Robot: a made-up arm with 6 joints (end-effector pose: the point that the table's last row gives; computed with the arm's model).
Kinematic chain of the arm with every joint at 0, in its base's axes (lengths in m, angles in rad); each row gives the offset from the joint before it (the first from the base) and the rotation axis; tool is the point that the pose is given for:
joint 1: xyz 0 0 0.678 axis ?
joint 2: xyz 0.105 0 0 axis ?
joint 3: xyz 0 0 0.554 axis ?
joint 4: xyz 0 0 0.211 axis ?
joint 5: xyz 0.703 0 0 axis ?
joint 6: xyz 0.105 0 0 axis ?
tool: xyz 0 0 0
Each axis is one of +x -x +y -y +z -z.
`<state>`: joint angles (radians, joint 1 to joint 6).
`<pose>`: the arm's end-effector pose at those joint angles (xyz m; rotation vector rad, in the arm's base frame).
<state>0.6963 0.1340 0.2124 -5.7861 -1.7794 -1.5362</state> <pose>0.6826 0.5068 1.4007 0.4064 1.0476 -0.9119</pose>
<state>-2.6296 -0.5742 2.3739 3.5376 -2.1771 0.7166</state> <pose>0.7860 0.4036 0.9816 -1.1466 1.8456 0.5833</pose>
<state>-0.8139 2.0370 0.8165 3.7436 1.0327 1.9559</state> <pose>0.6413 -0.7533 -0.2350 0.7364 1.8135 -1.6638</pose>
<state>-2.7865 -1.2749 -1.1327 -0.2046 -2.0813 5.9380</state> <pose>-0.1839 -0.0880 1.0520 2.5507 0.0199 -1.6690</pose>
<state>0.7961 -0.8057 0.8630 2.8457 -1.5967 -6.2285</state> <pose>-0.4489 -0.5023 1.7282 0.1061 0.1010 -2.0430</pose>
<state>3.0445 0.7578 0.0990 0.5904 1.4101 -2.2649</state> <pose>-1.2366 0.0625 0.8747 0.1046 -1.8876 -1.3476</pose>
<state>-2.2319 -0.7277 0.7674 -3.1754 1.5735 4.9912</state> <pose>0.1969 0.2473 1.8004 -0.9051 1.9117 -1.3859</pose>
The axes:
joint 1: +z
joint 2: +y
joint 3: -y
joint 4: -x
joint 5: -y
joint 6: -x

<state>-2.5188 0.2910 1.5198 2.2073 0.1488 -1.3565</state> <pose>-0.2725 -0.2111 2.0365 -1.8219 0.6155 -2.3283</pose>
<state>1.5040 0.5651 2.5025 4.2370 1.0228 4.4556</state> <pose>0.0776 -0.0339 1.7923 -0.8006 -0.6964 -0.1540</pose>
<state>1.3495 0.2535 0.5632 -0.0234 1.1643 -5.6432</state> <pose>0.1908 0.8379 1.7340 0.5007 -1.4245 0.6102</pose>
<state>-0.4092 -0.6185 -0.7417 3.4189 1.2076 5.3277</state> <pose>0.4781 -0.2366 1.1541 -1.7104 1.2655 1.1600</pose>
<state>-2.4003 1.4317 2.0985 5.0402 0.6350 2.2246</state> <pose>-0.8730 -0.7193 1.4234 0.9603 -0.6401 2.6723</pose>
